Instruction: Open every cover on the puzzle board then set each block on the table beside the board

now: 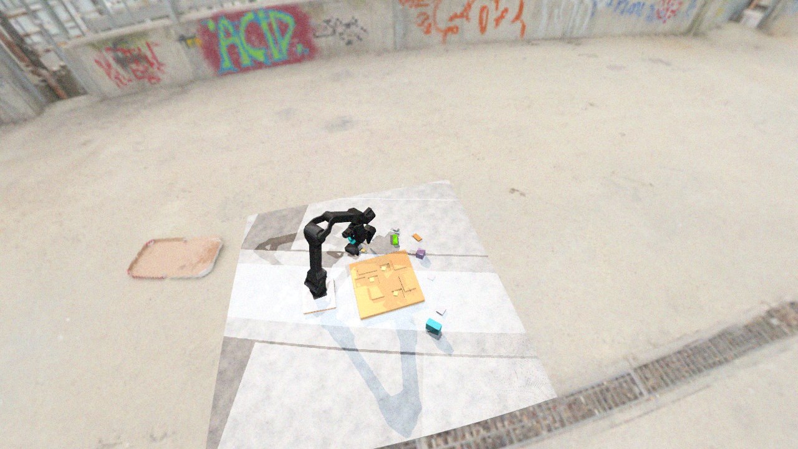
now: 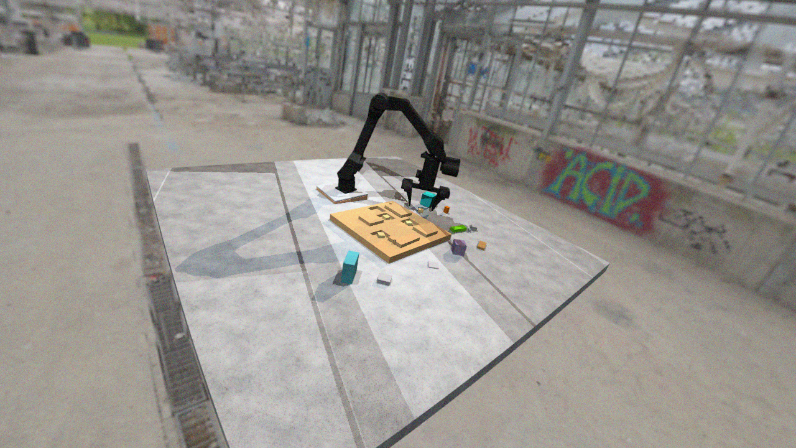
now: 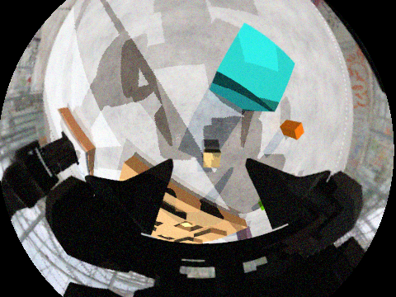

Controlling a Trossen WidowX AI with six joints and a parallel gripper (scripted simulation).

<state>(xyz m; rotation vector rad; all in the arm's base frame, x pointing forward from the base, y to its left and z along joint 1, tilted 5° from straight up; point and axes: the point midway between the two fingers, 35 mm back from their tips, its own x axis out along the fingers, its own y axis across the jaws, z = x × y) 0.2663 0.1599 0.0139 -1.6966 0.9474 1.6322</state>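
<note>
My gripper tip is now 5 cm short of the tan puzzle board, 21 cm to the left of it and 1 cm below it. From my gripper tip the other things lie so: green block (18 cm ahead, 1 cm below); cyan cube (3 cm behind, 9 cm to the left, 1 cm above); small orange block (6 cm ahead, 10 cm to the left).
</note>
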